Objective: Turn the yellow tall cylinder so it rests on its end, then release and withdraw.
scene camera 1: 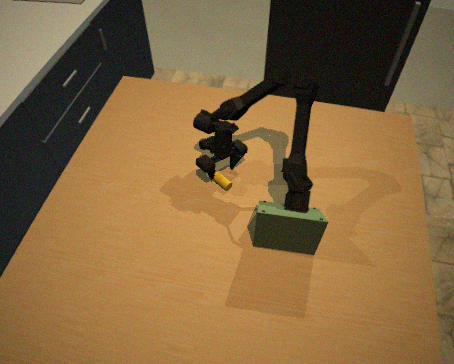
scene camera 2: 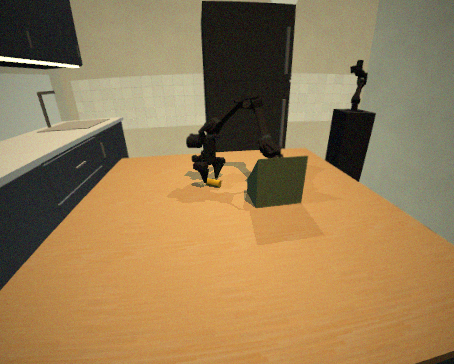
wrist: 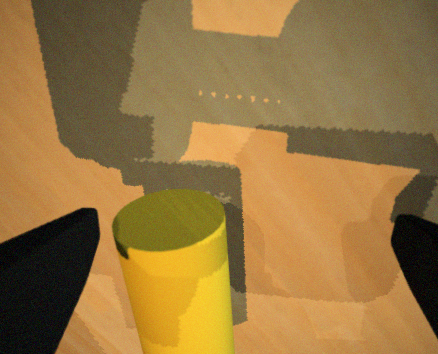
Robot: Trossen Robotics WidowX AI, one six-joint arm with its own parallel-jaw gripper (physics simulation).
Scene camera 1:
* my gripper: 221, 173
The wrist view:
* my gripper: 247, 225
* yellow cylinder: 172, 245
